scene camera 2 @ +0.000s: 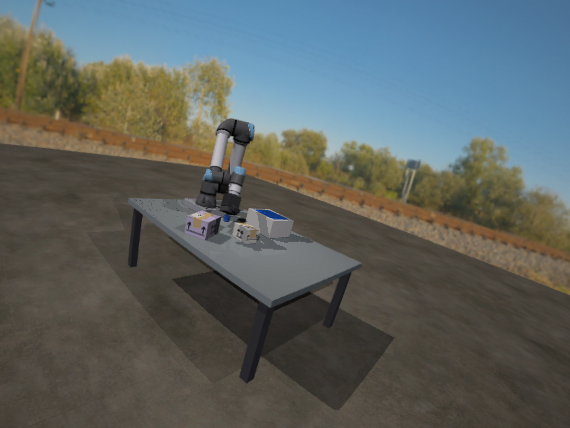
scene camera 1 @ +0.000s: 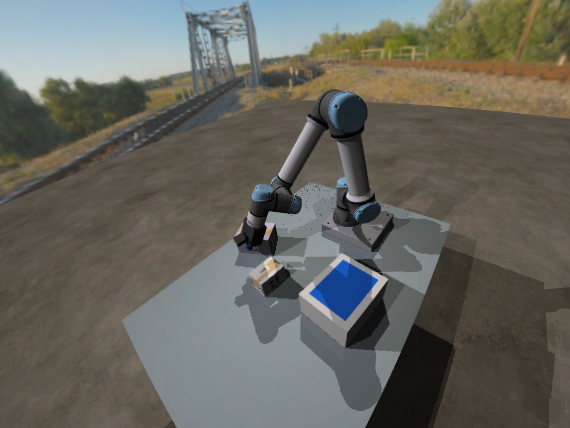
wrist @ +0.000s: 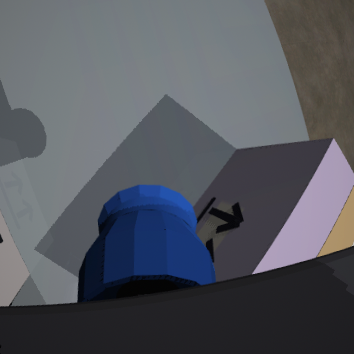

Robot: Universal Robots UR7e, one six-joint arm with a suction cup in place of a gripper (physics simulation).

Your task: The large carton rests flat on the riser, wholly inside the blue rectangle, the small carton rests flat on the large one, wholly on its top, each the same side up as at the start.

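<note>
The large lilac carton (scene camera 1: 271, 228) (scene camera 2: 202, 224) (wrist: 281, 197), with a tan tape strip on top and black arrows on its side, rests on the grey table (scene camera 1: 207, 368) (scene camera 2: 285, 267) at the far left. My blue suction cup (scene camera 1: 247, 246) (scene camera 2: 226, 217) (wrist: 147, 200) hangs low beside the carton's shaded side, over the table, not on the carton's top; it holds nothing. The small pale carton (scene camera 1: 268, 274) (scene camera 2: 244, 231) (wrist: 7, 253) rests on the table between the large carton and the riser. The grey riser (scene camera 1: 321, 312) (scene camera 2: 276, 226) bears the blue rectangle (scene camera 1: 343, 288) (scene camera 2: 270, 214), which is bare.
The arm's base plate (scene camera 1: 368, 234) stands behind the riser. The table's left edge runs close behind the large carton, and dark ground (wrist: 326, 70) shows past it in the wrist view.
</note>
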